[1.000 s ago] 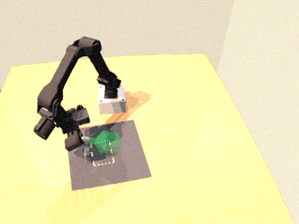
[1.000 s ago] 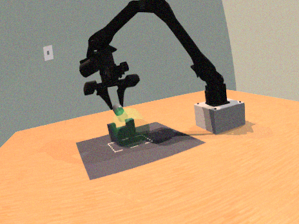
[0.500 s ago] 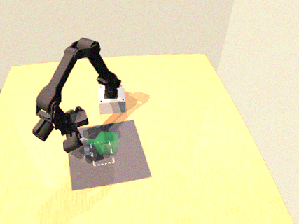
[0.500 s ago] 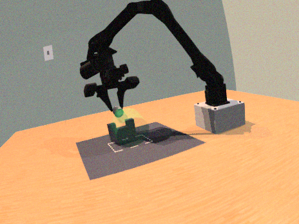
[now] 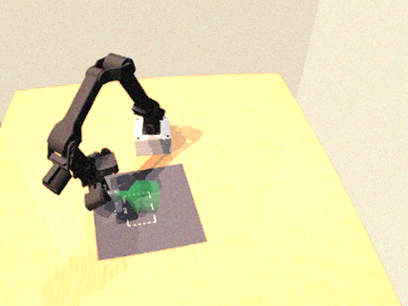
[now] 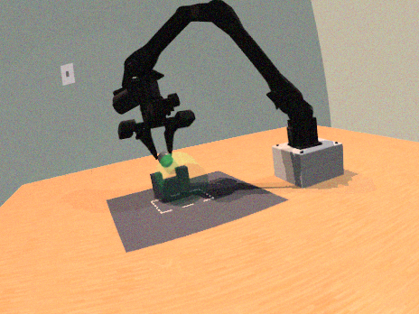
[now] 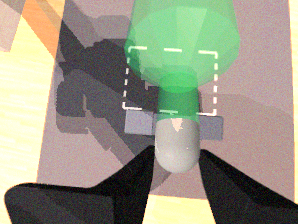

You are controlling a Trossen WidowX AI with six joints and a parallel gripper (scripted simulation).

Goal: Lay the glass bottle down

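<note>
My gripper tip is 5 cm to the right of the green glass bottle, 1 cm past it and 1 cm above it. From my gripper tip the other things lie so: dark grey mat (9 cm to the left, 8 cm below, 2 cm behind).
</note>
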